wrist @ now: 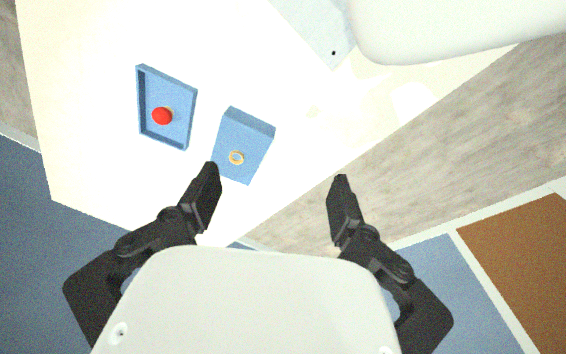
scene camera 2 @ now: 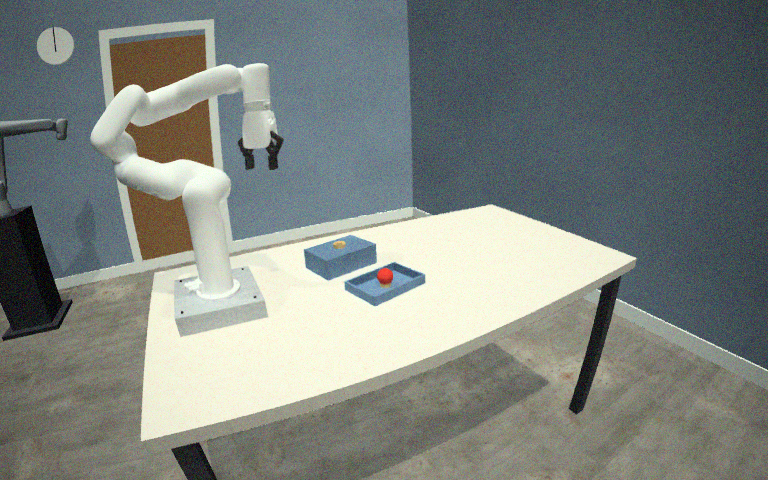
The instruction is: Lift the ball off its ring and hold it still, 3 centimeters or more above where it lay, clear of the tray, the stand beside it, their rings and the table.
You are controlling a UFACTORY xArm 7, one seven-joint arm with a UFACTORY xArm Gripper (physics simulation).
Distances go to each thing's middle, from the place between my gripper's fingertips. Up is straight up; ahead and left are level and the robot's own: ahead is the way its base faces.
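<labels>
There's a blue stand (scene camera 2: 333, 259) that's 310 mm below my hand, 220 mm ahead of it and 20 mm to the left of it. Going by their middles, that stand is the nearest to my hand of the things named here. As for the blue tray (scene camera 2: 367, 287), my hand is well short of it, a good way to the left of it and far above it.
</labels>
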